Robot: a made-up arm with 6 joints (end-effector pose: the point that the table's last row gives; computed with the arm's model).
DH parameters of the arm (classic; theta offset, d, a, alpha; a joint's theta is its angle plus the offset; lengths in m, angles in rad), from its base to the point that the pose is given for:
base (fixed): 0 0.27 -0.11 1.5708
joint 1: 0 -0.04 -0.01 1.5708
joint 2: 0 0.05 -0.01 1.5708
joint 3: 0 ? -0.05 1.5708
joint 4: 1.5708 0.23 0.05 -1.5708
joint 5: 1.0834 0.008 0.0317 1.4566
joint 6: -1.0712 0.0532 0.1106 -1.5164
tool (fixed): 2.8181 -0.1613 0 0
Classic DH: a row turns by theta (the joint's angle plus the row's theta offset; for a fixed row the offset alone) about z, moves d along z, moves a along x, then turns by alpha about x.
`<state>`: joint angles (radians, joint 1 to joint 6).
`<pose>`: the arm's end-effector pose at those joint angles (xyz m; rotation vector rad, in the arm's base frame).
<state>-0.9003 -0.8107 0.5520 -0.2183 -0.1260 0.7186</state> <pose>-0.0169 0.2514 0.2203 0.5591 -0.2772 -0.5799</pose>
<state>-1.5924 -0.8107 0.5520 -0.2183 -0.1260 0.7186</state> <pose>-0.0701 0.2514 0.1724 0.3302 0.3772 -0.7373</pose>
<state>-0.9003 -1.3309 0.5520 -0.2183 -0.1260 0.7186</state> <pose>-0.0910 0.2765 0.3137 0.9766 -0.0625 -0.3207</pose>
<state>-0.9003 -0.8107 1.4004 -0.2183 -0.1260 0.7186</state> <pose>-0.1853 0.2433 0.0966 0.0603 0.2955 -0.1920</pose>
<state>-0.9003 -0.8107 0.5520 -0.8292 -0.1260 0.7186</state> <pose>0.0432 0.1731 0.1231 0.0757 -0.6771 -0.5549</pose>
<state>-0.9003 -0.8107 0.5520 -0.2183 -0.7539 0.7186</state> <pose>0.0413 0.2733 0.2349 0.4206 -0.1507 -1.1953</pose>
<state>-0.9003 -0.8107 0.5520 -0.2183 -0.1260 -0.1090</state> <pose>0.1344 0.2134 0.2386 0.5707 -1.0954 -0.7968</pose>
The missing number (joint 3, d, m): -0.04
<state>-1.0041 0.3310 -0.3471 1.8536 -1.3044 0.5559</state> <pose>-0.0914 0.2360 0.5685 1.1129 0.4737 -1.3294</pose>
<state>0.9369 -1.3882 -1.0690 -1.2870 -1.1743 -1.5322</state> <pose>-0.0993 -0.2633 0.1515 -0.2233 -0.0301 2.3521</pose>
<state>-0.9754 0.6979 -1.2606 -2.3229 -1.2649 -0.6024</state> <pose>-0.3748 0.2149 0.4142 0.5615 0.3324 -0.0808</pose>
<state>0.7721 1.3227 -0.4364 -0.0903 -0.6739 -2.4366</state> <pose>-0.2148 0.3774 0.2766 1.0834 -0.5752 -0.2752</pose>
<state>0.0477 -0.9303 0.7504 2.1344 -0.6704 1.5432</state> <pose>-0.1068 -0.1080 0.5777 0.9789 1.9212 0.9381</pose>
